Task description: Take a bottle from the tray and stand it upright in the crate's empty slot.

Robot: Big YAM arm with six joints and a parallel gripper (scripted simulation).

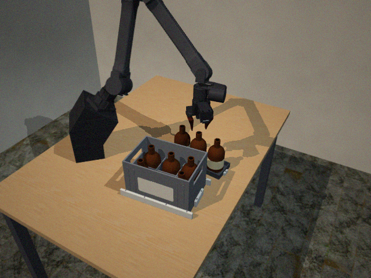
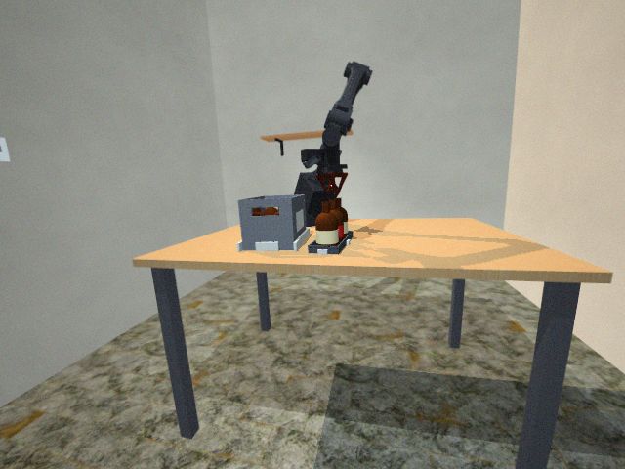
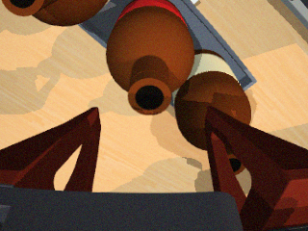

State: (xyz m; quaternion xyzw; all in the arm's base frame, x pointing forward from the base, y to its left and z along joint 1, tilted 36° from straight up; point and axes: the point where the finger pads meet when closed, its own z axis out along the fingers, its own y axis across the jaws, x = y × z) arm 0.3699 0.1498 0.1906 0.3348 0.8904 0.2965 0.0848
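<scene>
The dark tray is 17 cm below my hand. Also, from my hand: grey crate (22 cm to the right, 10 cm below, 3 cm ahead).
</scene>
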